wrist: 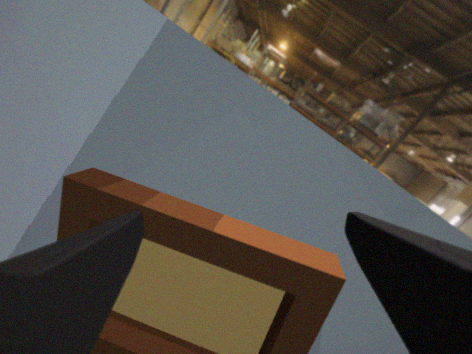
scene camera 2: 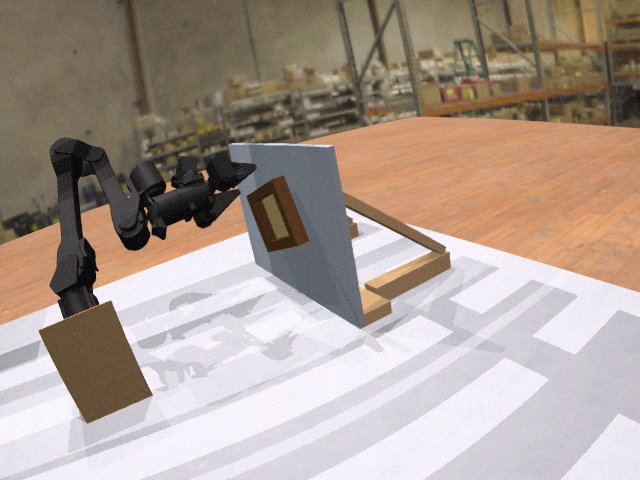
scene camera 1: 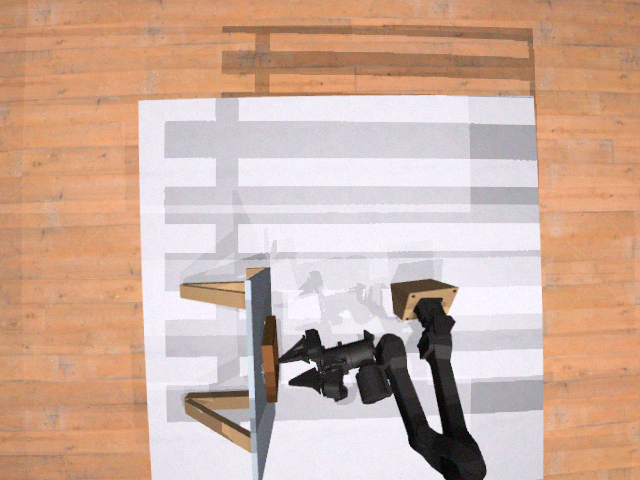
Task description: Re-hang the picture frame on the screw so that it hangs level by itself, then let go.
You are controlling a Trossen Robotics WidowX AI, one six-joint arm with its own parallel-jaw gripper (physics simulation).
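Seen in the pictures: gripper, fingertip midpoint: [wrist: 245,221] [scene camera 2: 247,179] [scene camera 1: 283,372]; arm's base, origin of the base link: [scene camera 2: 86,327] [scene camera 1: 427,304].
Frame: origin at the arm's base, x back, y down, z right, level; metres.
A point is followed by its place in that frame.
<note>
The brown picture frame [scene camera 1: 270,359] @(x -0.413, y -0.107, z -0.110 m) [scene camera 2: 293,209] @(x -0.429, y -0.058, z -0.053 m) [wrist: 312,300] @(x -0.408, y -0.097, z -0.076 m) with a yellowish inner panel is against the front of the upright blue-grey board [scene camera 1: 261,294] @(x -0.446, y -0.043, z 0.031 m) [scene camera 2: 310,180] @(x -0.445, y -0.114, z 0.009 m) [wrist: 225,125] @(x -0.436, y -0.143, z -0.177 m). It is tilted: its top edge is not parallel to the board's top edge. The screw does not show in any view. My gripper [scene camera 1: 284,370] @(x -0.381, y -0.121, z -0.134 m) [scene camera 2: 247,178] @(x -0.381, y -0.121, z -0.134 m) [wrist: 245,221] @(x -0.381, y -0.121, z -0.134 m) is open and empty, in front of the board near the frame's upper part. In the wrist view the left finger overlaps the frame's face and the right finger is past its upper right corner. Contact cannot be told.
Wooden braces [scene camera 1: 217,405] @(x -0.599, y 0.106, z -0.338 m) [scene camera 2: 408,271] @(x -0.602, y 0.106, z 0.031 m) support the board from behind. The arm's base is at a tan wooden block [scene camera 1: 421,294] @(x -0.032, y -0.037, z 0.034 m) [scene camera 2: 95,361] @(x 0.001, y 0.042, z 0.046 m), on a white table top [scene camera 1: 351,108] @(x -0.199, y 0.144, z 0.599 m) [scene camera 2: 465,439] @(x -0.396, y 0.144, z 0.419 m) crossed by shadows. Storage racks stand in the background of scene camera 2.
</note>
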